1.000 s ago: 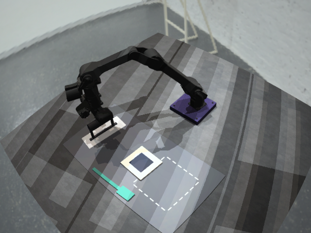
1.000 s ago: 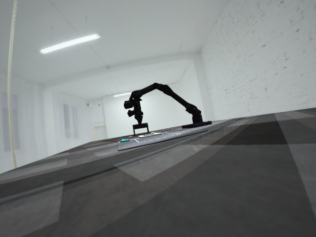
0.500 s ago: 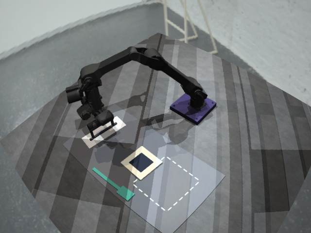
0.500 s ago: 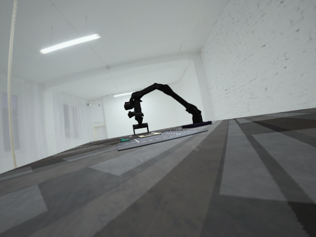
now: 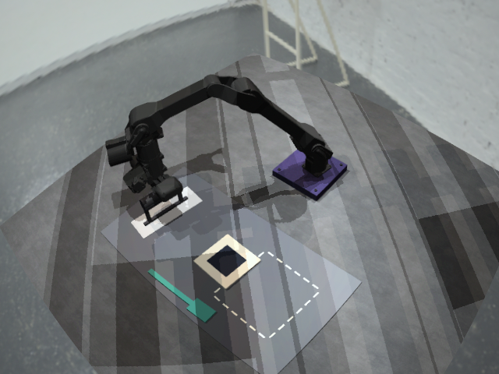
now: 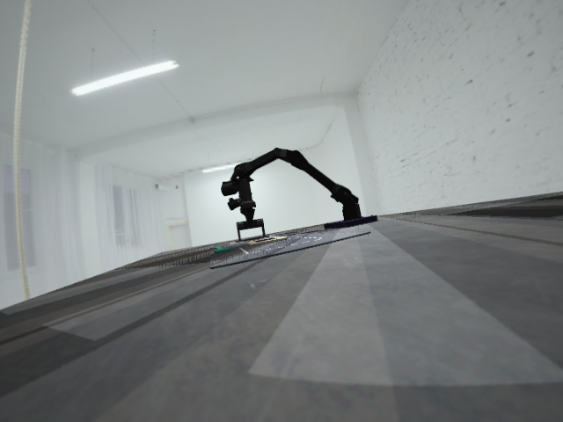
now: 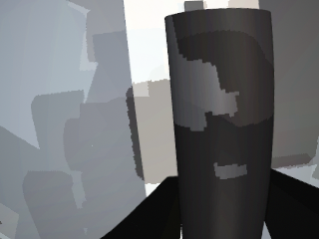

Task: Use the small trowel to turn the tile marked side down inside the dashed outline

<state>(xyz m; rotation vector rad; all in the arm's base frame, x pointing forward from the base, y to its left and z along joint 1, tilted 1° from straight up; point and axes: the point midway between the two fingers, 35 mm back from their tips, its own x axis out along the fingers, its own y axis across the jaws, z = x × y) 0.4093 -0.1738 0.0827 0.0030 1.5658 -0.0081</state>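
My gripper tip is now 3 cm above the black-handled trowel and 2 cm short of it. The rest, counted from my gripper tip: tile 24 cm to the left, 6 cm below, 2 cm behind; then teal trowel 26 cm to the left, 12 cm ahead, 6 cm below; then grey mat 22 cm to the left, 8 cm below, 1 cm behind.
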